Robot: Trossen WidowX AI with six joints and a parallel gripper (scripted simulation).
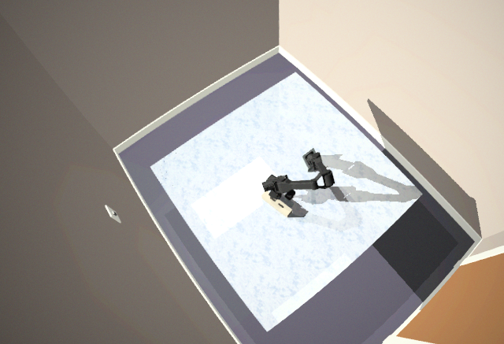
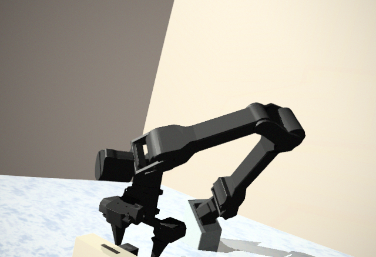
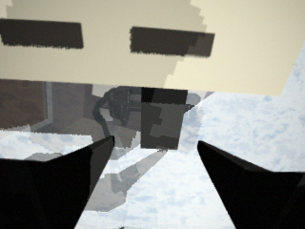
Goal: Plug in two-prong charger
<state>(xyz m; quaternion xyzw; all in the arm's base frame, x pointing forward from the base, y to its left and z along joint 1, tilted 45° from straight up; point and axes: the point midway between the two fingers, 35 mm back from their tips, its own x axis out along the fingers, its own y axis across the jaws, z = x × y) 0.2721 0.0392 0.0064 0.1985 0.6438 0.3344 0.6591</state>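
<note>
Now: the two-prong charger 50 mm ahead of my gripper tip, 10 mm to the left of it and 10 mm above it.
</note>
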